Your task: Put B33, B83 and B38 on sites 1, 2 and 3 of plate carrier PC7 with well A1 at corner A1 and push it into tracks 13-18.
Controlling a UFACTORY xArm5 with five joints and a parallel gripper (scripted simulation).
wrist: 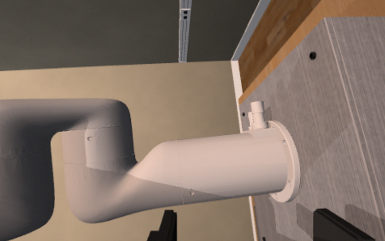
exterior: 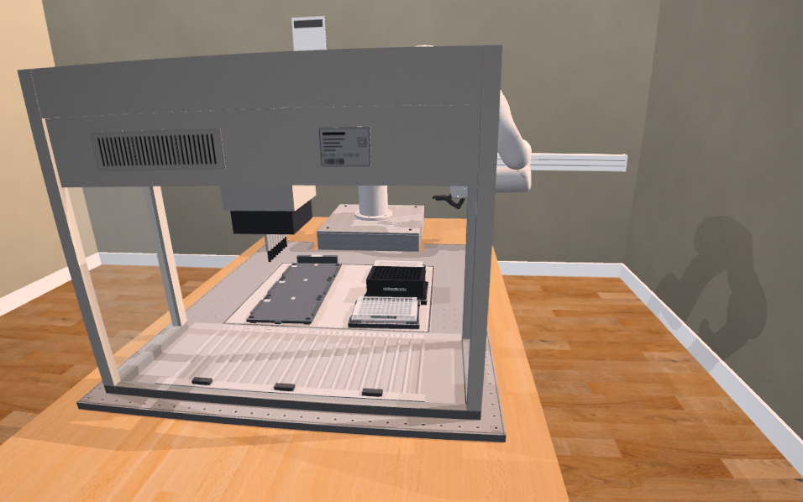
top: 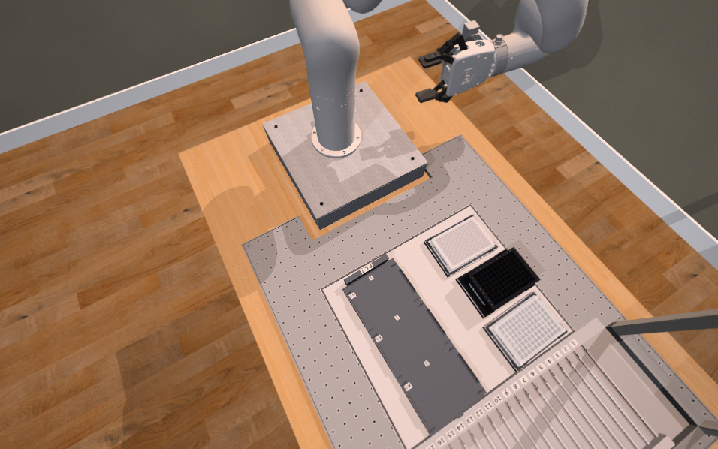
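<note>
Right now the plate nest S3 is 560 mm ahead of my hand, 170 mm below it and 20 mm to the right of it. Round my hand: plate carrier PC7 (480 mm ahead, 250 mm to the right, 160 mm below); black deep-well block B83 (450 mm ahead, 140 mm below, 20 mm to the right); plate nest S2 (450 mm ahead, 170 mm below, 20 mm to the right).
</note>
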